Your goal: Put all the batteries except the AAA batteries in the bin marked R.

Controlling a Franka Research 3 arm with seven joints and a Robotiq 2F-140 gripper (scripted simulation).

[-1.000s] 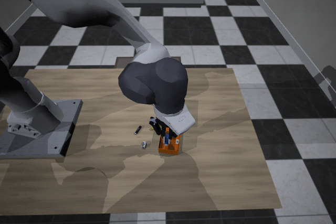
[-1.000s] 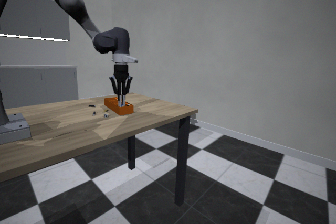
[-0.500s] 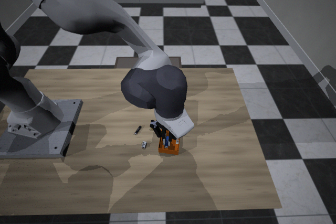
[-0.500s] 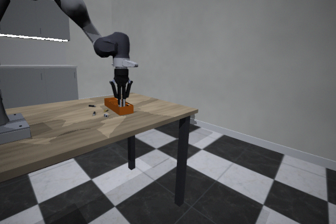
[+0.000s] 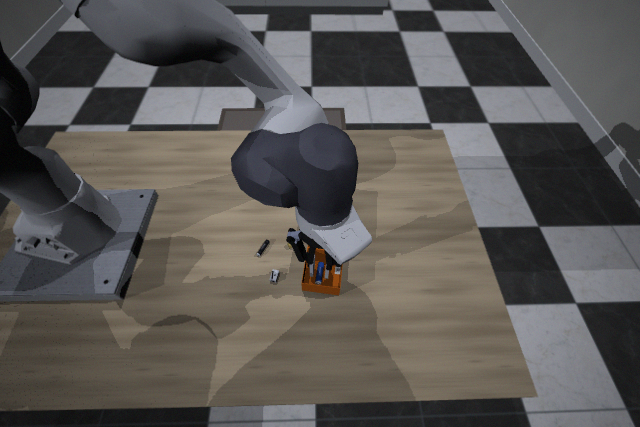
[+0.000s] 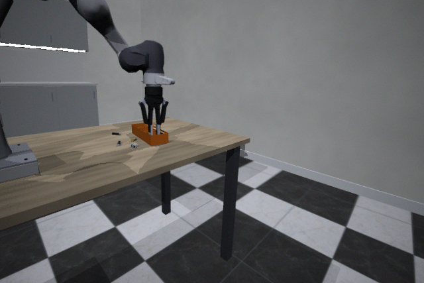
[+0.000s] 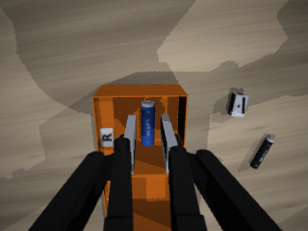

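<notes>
Right now the blue battery is 30 mm below my hand. From my hand the other things lie so: orange three-compartment bin row: 20 mm ahead, 80 mm to the left, 30 mm below; grey block: 100 mm behind, 10 mm to the right, 40 mm below; yellow screw: 70 mm behind, 70 mm to the left, 40 mm below.
</notes>
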